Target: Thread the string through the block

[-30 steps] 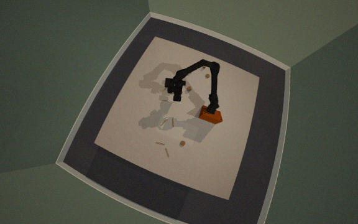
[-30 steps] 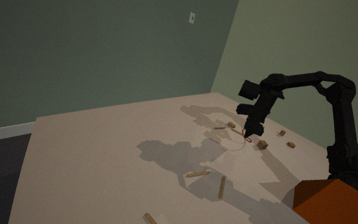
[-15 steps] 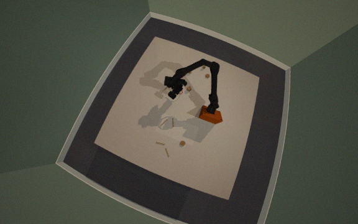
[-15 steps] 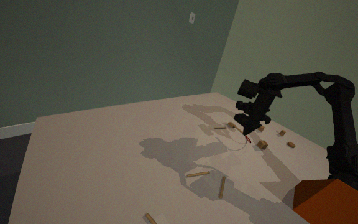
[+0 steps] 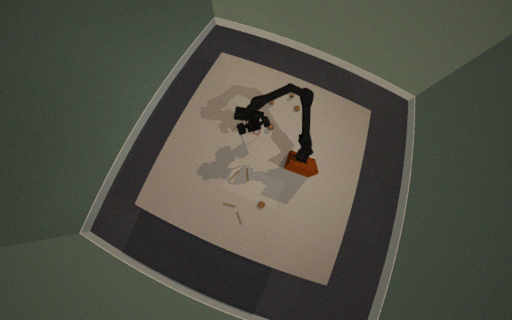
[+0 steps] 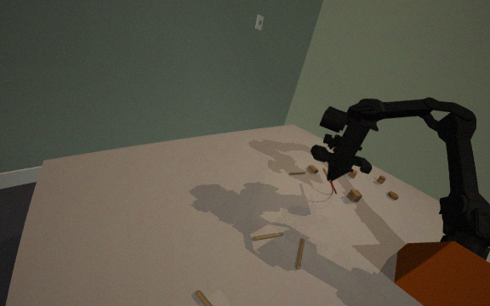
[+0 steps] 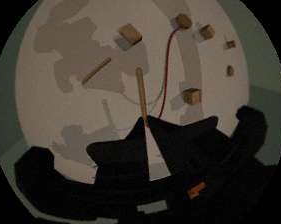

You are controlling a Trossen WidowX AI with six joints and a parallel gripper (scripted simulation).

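The thin wooden stick is 10 mm ahead of my gripper tip and 10 mm to the right of it. Round my gripper tip: small wooden block 90 mm behind, 90 mm to the right, 40 mm below; round button 30 mm ahead, 230 mm to the right, 50 mm below.
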